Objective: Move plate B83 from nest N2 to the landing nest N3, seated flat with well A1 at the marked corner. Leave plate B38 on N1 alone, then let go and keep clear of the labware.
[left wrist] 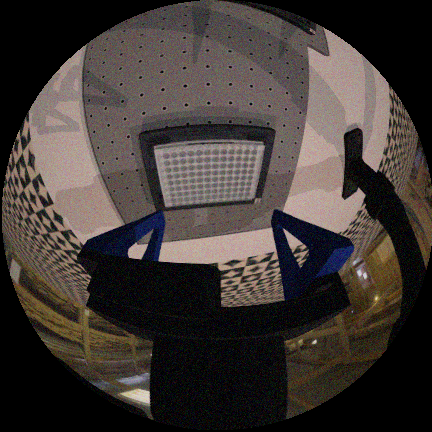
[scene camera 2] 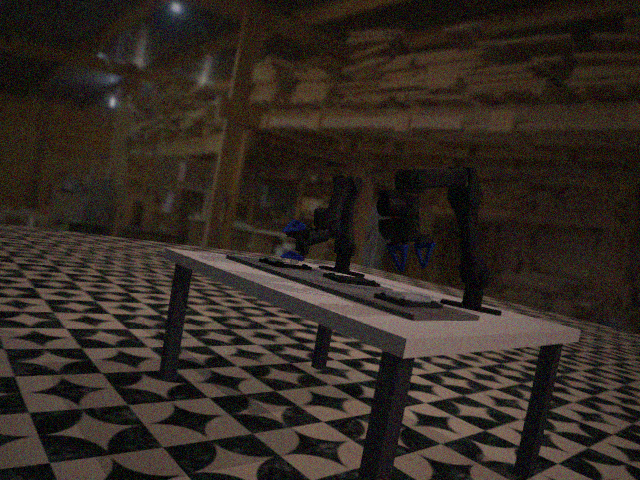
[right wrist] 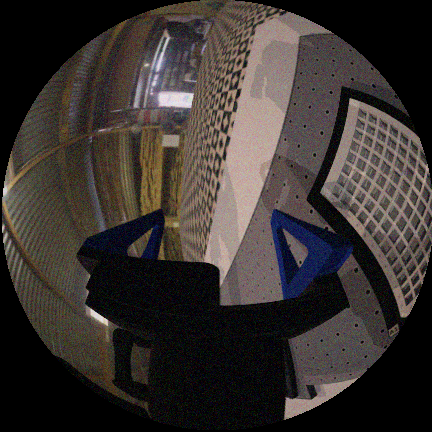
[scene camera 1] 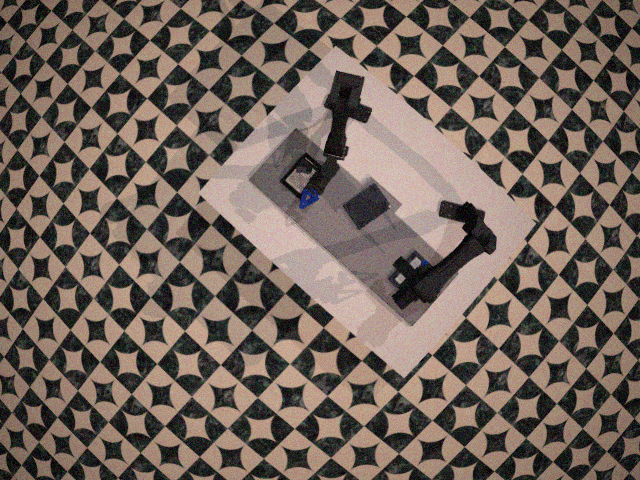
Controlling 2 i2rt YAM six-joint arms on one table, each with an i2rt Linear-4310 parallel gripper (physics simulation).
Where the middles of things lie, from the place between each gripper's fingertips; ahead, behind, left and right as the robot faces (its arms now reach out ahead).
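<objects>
I see the black-framed grid rack [right wrist: 370, 182], which is 1 cm ahead of my left hand, 60 cm to the right of it and 8 cm below it.
The rack is also 9 cm to the right of my right hand, 10 cm behind it and 7 cm below it.
</objects>
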